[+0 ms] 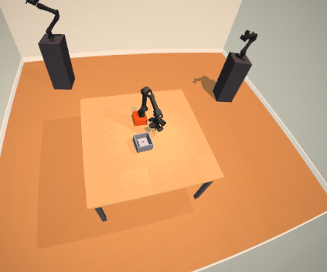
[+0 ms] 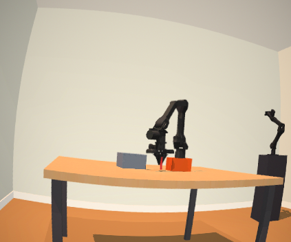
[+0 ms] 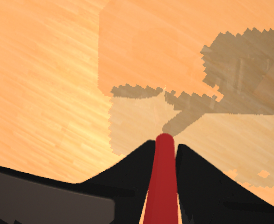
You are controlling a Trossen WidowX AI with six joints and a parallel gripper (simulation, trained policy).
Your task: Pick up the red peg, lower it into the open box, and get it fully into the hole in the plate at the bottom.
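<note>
The grey box lies 180 mm ahead of my gripper tip, 140 mm to the right of it and 10 mm below it. Round my gripper tip: red peg 10 mm behind, 10 mm to the left, 10 mm above.
</note>
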